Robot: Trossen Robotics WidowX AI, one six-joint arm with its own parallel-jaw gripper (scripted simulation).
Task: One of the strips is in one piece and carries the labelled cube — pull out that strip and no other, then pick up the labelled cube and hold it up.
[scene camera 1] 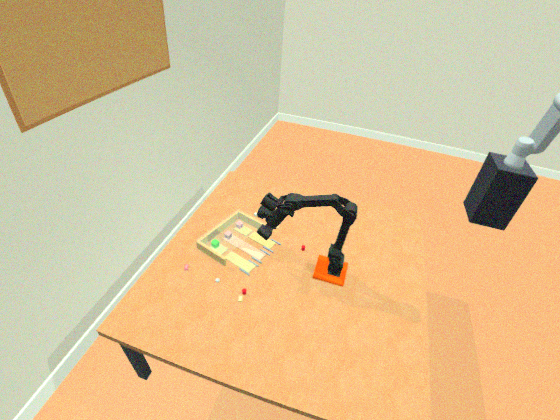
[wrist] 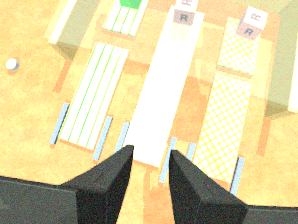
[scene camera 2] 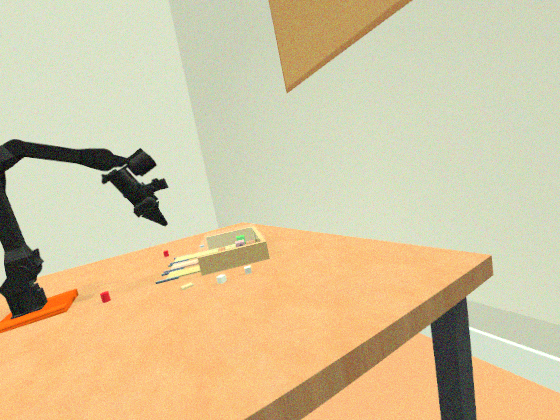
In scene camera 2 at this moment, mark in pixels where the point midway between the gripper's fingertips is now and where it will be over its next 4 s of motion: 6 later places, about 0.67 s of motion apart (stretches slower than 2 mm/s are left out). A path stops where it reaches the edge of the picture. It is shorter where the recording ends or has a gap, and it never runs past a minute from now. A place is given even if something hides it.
The gripper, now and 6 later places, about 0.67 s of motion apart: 166,224; 174,245; 177,254; 180,264; 174,266; 165,268; 156,270
